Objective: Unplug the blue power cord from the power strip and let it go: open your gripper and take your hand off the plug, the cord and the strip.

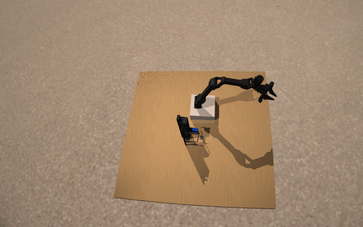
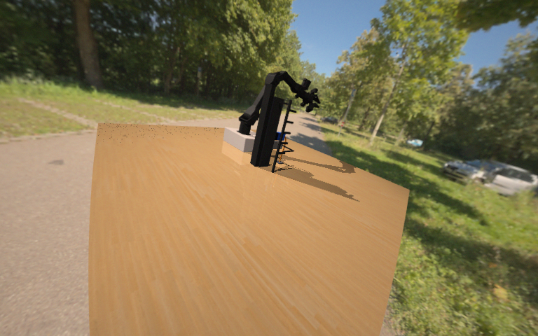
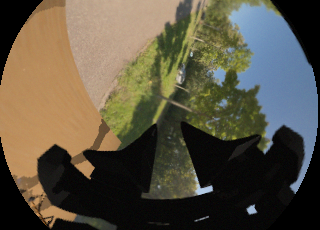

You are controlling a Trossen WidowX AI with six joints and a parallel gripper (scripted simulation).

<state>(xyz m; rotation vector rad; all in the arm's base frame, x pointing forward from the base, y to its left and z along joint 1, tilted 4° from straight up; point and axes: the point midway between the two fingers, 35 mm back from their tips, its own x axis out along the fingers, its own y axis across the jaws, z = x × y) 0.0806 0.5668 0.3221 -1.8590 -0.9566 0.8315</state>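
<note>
My gripper tip is 17 cm short of the blue plug, 64 cm to the left of it and 20 cm above it. Round my gripper tip: power strip 16 cm ahead, 71 cm to the right, 20 cm below.
</note>
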